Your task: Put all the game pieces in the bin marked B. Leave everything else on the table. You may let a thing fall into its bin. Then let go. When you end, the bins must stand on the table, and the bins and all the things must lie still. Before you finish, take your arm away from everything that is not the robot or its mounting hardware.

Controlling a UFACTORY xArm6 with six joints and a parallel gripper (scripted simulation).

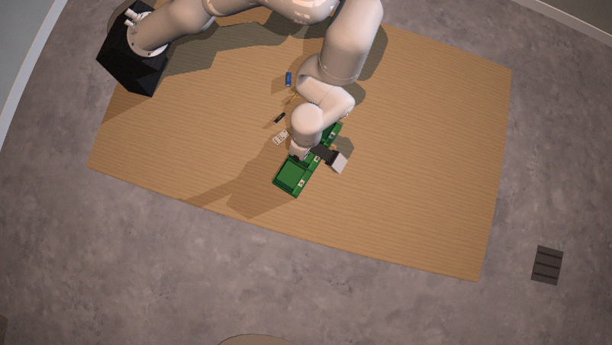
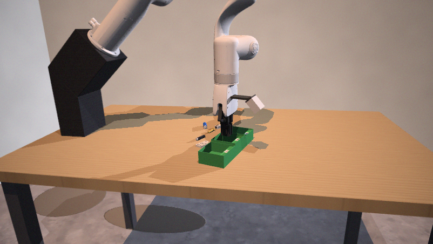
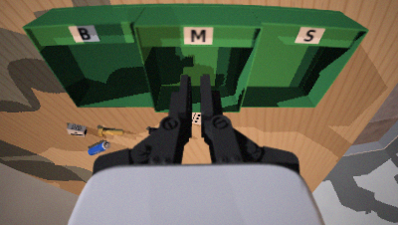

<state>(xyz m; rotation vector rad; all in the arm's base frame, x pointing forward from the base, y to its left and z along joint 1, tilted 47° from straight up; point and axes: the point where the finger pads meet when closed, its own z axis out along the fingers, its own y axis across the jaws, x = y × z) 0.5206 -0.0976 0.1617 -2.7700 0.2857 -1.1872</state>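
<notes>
Now: hand 5 cm above the green three-compartment bin and 1 cm short of it. Round my hand: black cylinder 11 cm behind, 8 cm to the left, 7 cm below; then white domino 9 cm behind, 7 cm below, 2 cm to the left; then brass bolt 16 cm to the left, 9 cm behind, 7 cm below.
</notes>
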